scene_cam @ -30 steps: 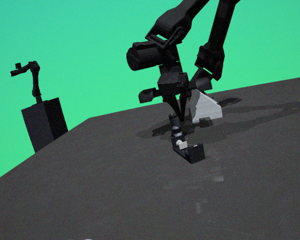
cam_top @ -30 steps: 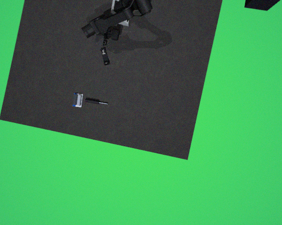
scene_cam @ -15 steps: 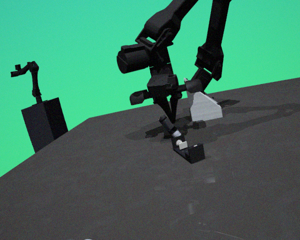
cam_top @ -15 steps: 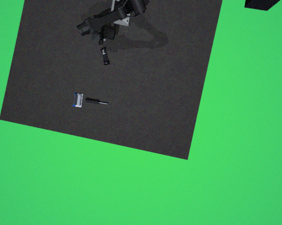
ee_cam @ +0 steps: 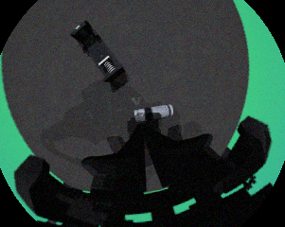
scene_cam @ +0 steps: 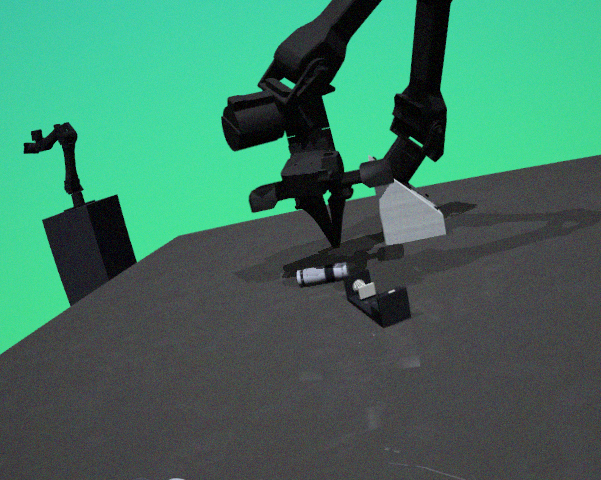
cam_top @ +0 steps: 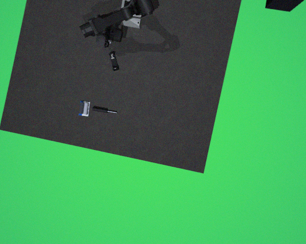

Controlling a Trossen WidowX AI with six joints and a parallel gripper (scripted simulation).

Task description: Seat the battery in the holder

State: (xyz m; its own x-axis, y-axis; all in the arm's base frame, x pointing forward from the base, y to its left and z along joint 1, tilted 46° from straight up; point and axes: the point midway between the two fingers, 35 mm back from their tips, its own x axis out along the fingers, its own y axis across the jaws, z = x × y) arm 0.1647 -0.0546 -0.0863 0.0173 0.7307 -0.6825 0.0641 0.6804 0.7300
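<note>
Now: the battery 3 cm below my gripper tip and 2 cm to the right of it. Round my gripper tip: screwdriver (43 cm ahead, 4 cm to the left, 3 cm below).
</note>
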